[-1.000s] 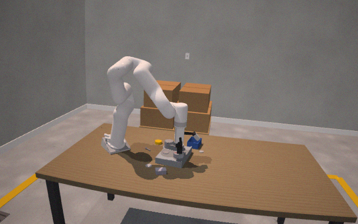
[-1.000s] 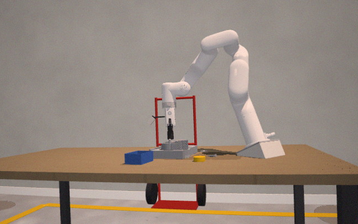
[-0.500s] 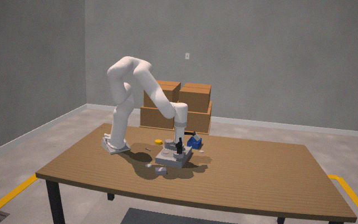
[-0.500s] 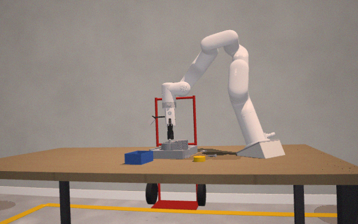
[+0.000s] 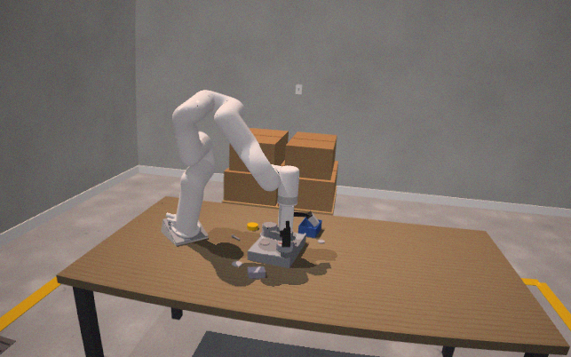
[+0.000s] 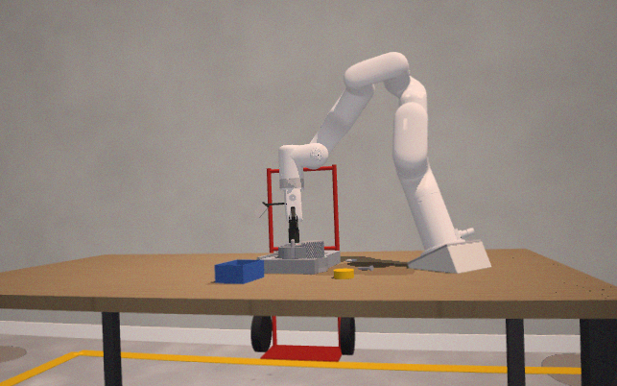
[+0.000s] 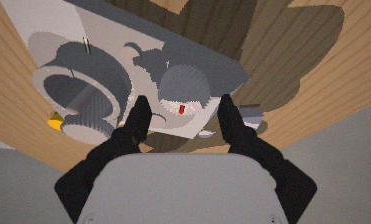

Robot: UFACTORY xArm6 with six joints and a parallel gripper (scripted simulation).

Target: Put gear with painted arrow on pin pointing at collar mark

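My hand is 3 cm above the toothed gear. Round my hand: small grey block (14 cm to the right, 10 cm behind, 7 cm below); then blue bin (26 cm to the left, 12 cm ahead, 7 cm below); then bolt (21 cm behind, 16 cm to the left, 8 cm below).
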